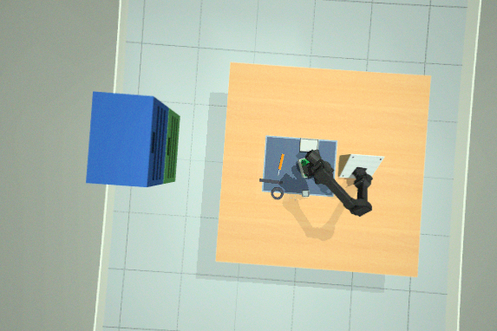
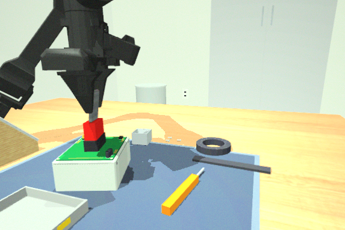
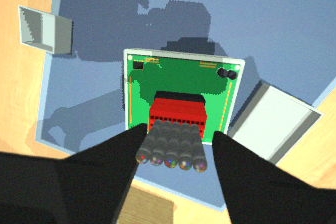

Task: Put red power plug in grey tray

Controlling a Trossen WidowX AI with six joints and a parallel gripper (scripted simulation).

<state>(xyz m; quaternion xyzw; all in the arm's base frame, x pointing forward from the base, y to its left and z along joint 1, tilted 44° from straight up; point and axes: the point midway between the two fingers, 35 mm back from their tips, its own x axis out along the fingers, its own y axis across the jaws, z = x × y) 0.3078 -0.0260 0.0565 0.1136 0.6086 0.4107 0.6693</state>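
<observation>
Right now the red power plug is 20 mm below my gripper tip. From my gripper tip the other things lie so: blue mat 120 mm below, 50 mm ahead; then dark flat bar 220 mm ahead, 130 mm to the left, 120 mm below.
</observation>
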